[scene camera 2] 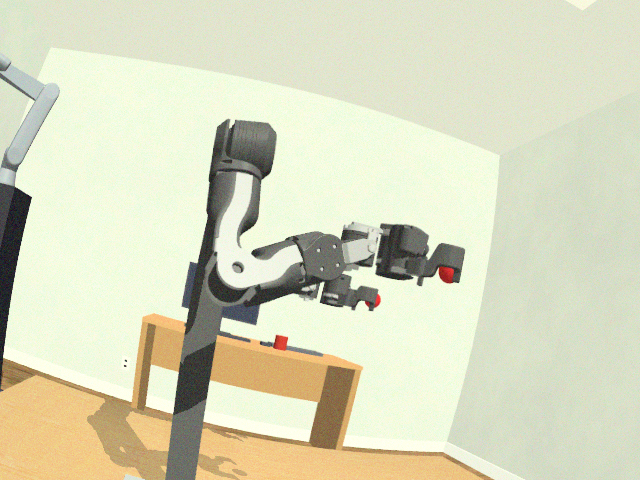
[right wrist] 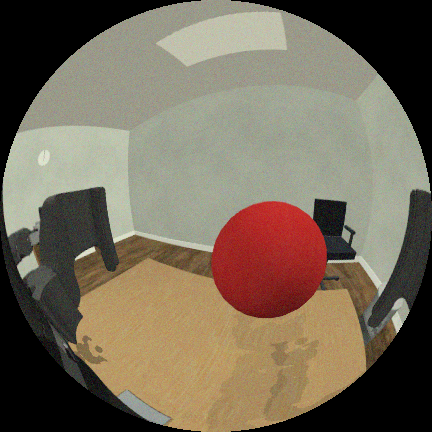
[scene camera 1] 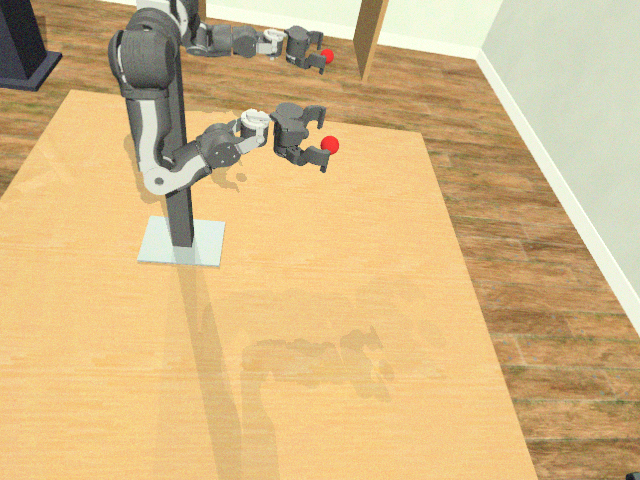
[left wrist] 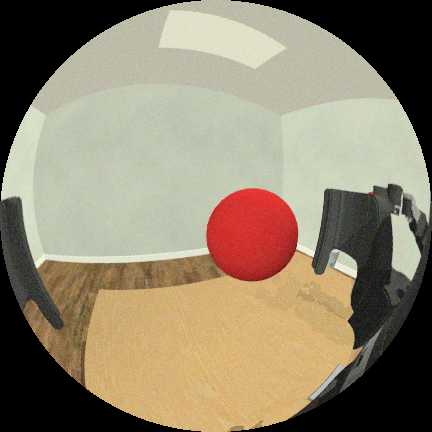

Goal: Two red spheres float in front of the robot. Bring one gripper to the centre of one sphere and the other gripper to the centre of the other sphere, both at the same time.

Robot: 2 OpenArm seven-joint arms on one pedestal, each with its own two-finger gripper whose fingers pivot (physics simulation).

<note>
In view: the left gripper (scene camera 1: 323, 53), the right gripper (scene camera 2: 442, 269) and a red sphere (left wrist: 251, 234).
The left gripper also shows in scene camera 2 (scene camera 2: 366, 300). The right gripper shows as well in scene camera 1 (scene camera 1: 326, 139).
</note>
